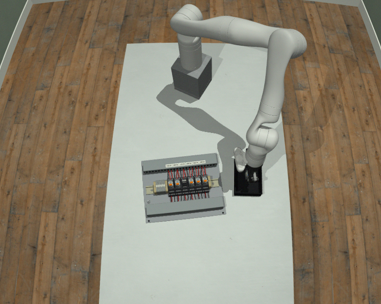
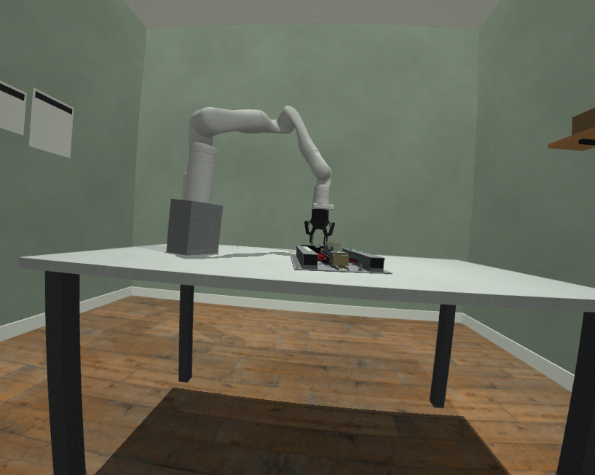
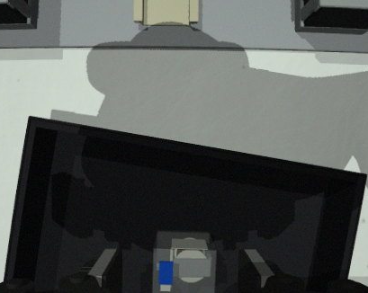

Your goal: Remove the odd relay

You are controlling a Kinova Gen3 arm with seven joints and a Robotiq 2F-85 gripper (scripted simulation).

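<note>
My gripper is now 3 cm above the blue-button relay. Also, from my hand: black parts tray (4 cm below); grey relay panel (5 cm ahead, 26 cm to the right, 4 cm below).
</note>
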